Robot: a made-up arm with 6 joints.
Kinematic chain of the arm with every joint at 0, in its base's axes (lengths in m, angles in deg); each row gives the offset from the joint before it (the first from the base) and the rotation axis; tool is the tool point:
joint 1: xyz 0 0 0.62 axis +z
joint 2: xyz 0.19 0 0 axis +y
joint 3: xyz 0 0 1.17 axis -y
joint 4: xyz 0 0 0.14 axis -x
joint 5: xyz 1.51 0 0 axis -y
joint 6: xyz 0.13 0 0 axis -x
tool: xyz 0 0 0
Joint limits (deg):
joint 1: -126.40..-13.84
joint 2: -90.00..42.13
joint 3: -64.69..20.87
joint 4: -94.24..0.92
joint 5: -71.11..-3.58
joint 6: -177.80..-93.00
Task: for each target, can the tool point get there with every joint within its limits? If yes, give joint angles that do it. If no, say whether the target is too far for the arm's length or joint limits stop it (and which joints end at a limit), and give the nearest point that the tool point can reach.
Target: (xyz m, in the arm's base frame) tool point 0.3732 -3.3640 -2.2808
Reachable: no: too far | nearest point 0.2053 -1.8501 0.1012 | short by 2.827 m
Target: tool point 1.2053 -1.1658 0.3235
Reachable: yes | joints -45.51 28.97 -28.50 -29.87 -41.41 -171.37
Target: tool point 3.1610 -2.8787 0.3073
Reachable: no: too far | nearest point 1.8665 -1.6998 0.9335 | short by 1.859 m
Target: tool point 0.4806 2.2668 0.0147
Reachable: no: joint limits stop it (at a limit: joint 2, joint 3, joint 4, joint 5) | nearest point 0.3478 1.6403 2.0171 | short by 2.102 m
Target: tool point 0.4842 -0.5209 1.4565
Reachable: yes | joints -54.40 -62.23 -54.28 -53.93 -59.45 -113.90
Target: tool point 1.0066 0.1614 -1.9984
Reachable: no: joint limits stop it (at a limit: joint 1, joint 2, joint 4) | nearest point 0.9363 -0.2035 -0.1556 | short by 1.880 m
